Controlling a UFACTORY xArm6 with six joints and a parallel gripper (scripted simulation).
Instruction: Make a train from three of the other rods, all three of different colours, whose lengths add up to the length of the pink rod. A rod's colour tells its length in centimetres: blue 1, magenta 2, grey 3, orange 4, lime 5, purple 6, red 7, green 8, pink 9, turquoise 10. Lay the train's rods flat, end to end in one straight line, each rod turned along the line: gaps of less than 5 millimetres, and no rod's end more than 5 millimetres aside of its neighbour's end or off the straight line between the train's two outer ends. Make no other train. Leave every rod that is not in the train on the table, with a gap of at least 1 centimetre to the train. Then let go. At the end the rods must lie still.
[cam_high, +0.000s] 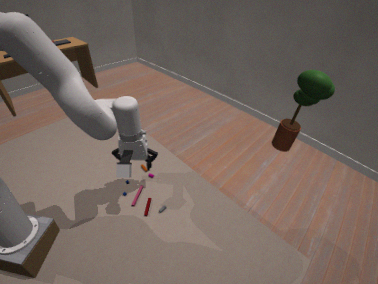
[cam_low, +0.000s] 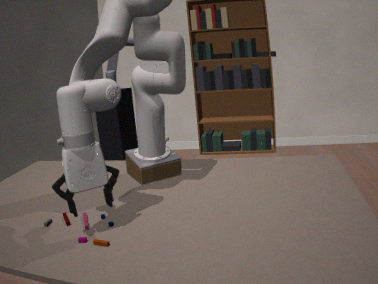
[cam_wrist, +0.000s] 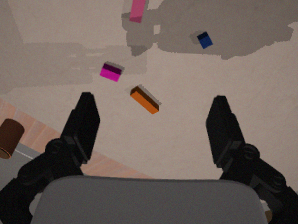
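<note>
My gripper is now 7 cm above the magenta rod, 5 cm short of it and 1 cm to the left of it. Also, from my hand: orange rod (7 cm below, 4 cm to the left, 4 cm ahead); red rod (14 cm to the right, 7 cm below, 3 cm behind); pink rod (8 cm to the right, 7 cm below, 4 cm behind).
</note>
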